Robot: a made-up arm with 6 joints. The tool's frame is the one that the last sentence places.
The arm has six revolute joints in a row. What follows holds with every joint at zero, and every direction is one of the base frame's. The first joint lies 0.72 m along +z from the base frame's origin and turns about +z. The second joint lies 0.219 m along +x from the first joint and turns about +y. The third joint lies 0.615 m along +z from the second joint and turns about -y. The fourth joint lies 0.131 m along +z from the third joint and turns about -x. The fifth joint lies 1 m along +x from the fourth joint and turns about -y. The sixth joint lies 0.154 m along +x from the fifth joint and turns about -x. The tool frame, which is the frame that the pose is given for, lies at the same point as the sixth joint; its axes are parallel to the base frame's.
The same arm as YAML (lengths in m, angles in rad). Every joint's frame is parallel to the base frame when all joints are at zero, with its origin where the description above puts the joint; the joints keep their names.
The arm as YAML. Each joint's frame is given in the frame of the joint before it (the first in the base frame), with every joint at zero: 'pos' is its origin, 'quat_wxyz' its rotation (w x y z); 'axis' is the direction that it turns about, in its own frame. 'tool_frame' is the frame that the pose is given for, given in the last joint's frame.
length_unit: m
angle_unit: rad
joints:
  - joint: joint 1
    pos: [0.0, 0.0, 0.72]
    quat_wxyz: [1.0, 0.0, 0.0, 0.0]
    axis: [0.0, 0.0, 1.0]
  - joint: joint 2
    pos: [0.219, 0.0, 0.0]
    quat_wxyz: [1.0, 0.0, 0.0, 0.0]
    axis: [0.0, 1.0, 0.0]
  - joint: joint 3
    pos: [0.0, 0.0, 0.615]
    quat_wxyz: [1.0, 0.0, 0.0, 0.0]
    axis: [0.0, -1.0, 0.0]
  - joint: joint 4
    pos: [0.0, 0.0, 0.131]
    quat_wxyz: [1.0, 0.0, 0.0, 0.0]
    axis: [-1.0, 0.0, 0.0]
  - joint: joint 5
    pos: [1.0, 0.0, 0.0]
    quat_wxyz: [1.0, 0.0, 0.0, 0.0]
    axis: [0.0, -1.0, 0.0]
  - joint: joint 6
    pos: [0.154, 0.0, 0.0]
    quat_wxyz: [1.0, 0.0, 0.0, 0.0]
    axis: [-1.0, 0.0, 0.0]
tool_frame:
  pos: [0.0, 0.0, 0.0]
  quat_wxyz: [1.0, 0.0, 0.0, 0.0]

